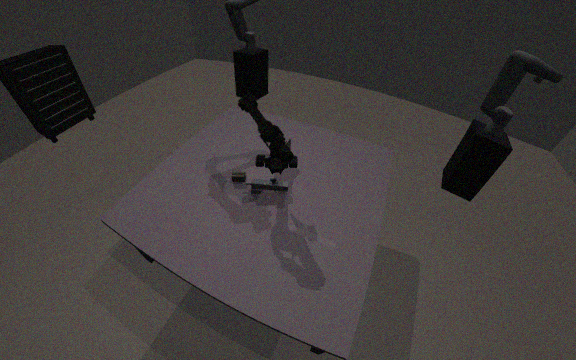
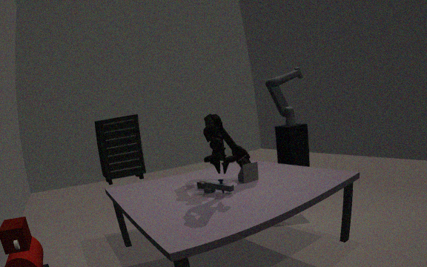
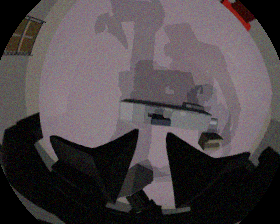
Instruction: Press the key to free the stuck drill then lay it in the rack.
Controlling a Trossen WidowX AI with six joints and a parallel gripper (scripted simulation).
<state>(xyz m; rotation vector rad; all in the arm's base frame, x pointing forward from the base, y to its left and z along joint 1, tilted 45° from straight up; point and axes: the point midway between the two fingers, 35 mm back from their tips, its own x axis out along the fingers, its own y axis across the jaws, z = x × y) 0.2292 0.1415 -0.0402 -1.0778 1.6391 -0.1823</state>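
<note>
Now: gripper tip 7 cm to the left of the yellow drill, 7 cm above it and 5 cm short of it. From my gripper tip the other things lie so: key: 7 cm below, 1 cm to the right, 1 cm ahead; then grey block: 8 cm below, 3 cm to the right, 2 cm ahead; then grey rack: 21 cm to the right, 10 cm below, 5 cm ahead.
</note>
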